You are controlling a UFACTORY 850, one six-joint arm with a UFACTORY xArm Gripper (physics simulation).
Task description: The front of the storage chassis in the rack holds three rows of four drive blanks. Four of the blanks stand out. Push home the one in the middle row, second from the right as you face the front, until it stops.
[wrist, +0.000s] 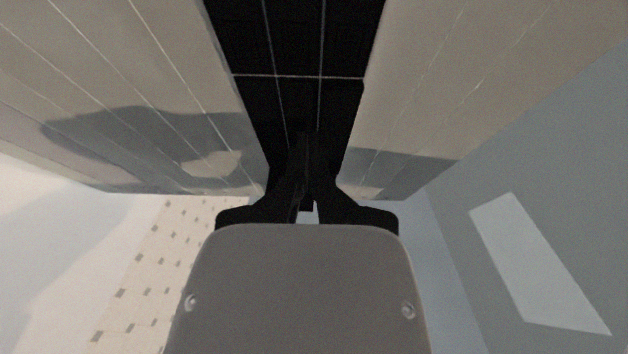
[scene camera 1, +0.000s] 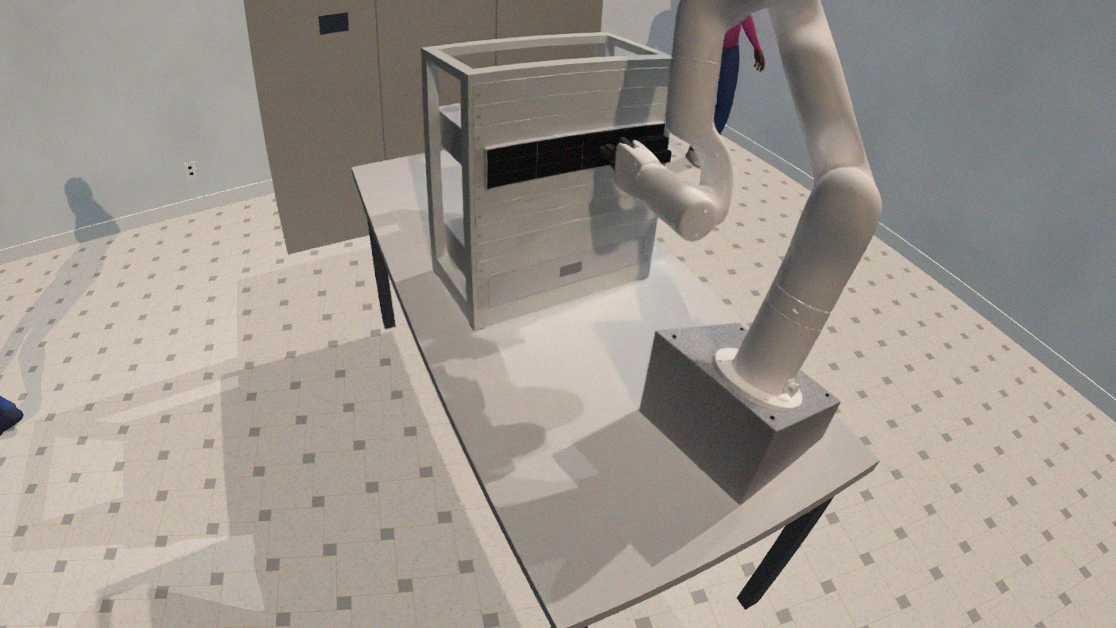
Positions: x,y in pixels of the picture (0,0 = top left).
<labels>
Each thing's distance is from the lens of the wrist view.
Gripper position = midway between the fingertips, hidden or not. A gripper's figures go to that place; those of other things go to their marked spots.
gripper (wrist: 309,144): 14 cm
rack (wrist: 209,105): 18 cm
</labels>
